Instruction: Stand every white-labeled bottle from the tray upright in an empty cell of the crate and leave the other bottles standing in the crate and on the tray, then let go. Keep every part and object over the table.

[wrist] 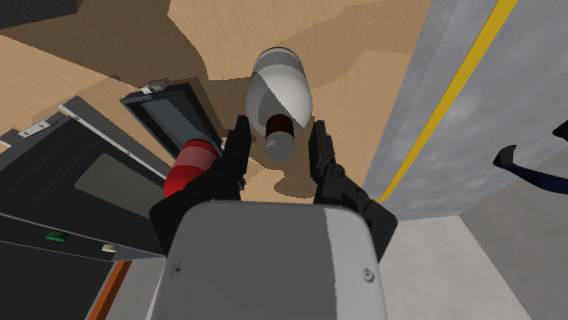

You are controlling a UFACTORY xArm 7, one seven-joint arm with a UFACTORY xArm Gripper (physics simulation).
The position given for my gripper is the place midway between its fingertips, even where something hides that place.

I see my gripper (280, 129) and a red bottle (197, 155).
